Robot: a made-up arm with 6 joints. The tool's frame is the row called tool.
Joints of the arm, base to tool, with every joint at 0 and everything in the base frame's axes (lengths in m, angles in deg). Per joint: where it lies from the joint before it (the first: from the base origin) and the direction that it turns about. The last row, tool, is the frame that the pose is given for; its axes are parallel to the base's.
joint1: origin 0 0 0.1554 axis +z
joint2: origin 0 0.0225 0 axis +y
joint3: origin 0 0 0.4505 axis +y
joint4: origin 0 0 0.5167 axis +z
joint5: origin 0 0 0 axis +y
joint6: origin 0 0 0.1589 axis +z
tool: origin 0 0 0
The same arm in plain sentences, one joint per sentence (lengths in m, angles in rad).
The arm has six revolute joints in a row. What follows holds with every joint at zero, and every direction is one of the base frame's. Joint 1 lies 0.1554 m along +z from the base frame's origin and rotates about +z. Joint 2 lies 0.0225 m along +y from joint 1 and rotates about +y. Joint 3 lies 0.4505 m along +z from joint 2 and rotates about +y. Joint 4 lies 0.5167 m along +z from joint 3 and rotates about +z. Joint 5 lies at the same point as joint 4 and rotates about +y. Joint 6 lies 0.1589 m along +z from joint 5 and rotates about +z. The tool frame, which is the frame that the pose is given for, lies at the same point as joint 6; its axes are parallel to the base frame's.
